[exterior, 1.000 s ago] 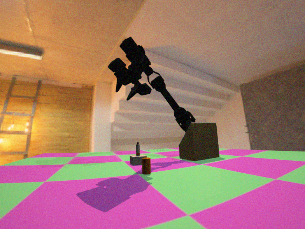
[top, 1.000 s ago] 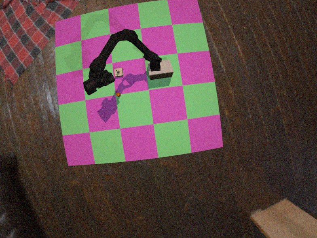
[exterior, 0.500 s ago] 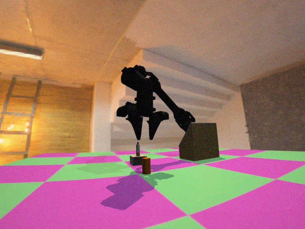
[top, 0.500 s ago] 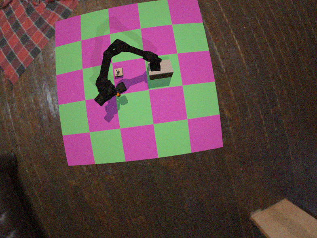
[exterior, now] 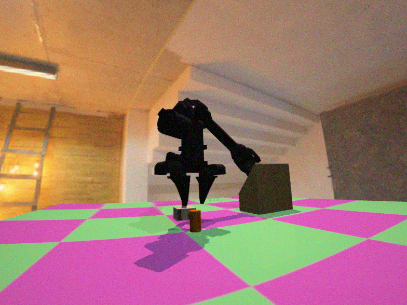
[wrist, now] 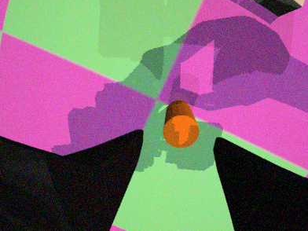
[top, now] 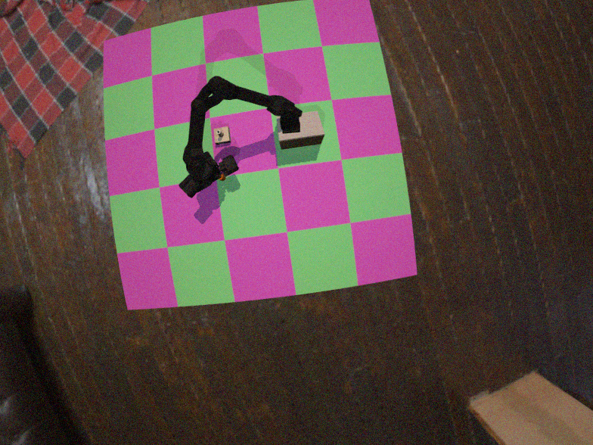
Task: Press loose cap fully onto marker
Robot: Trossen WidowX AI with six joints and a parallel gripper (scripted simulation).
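The orange cap lies 4 cm below my gripper tip. The rest, counted from my gripper tip: holder block (17 cm to the right, 5 cm below, 1 cm behind).
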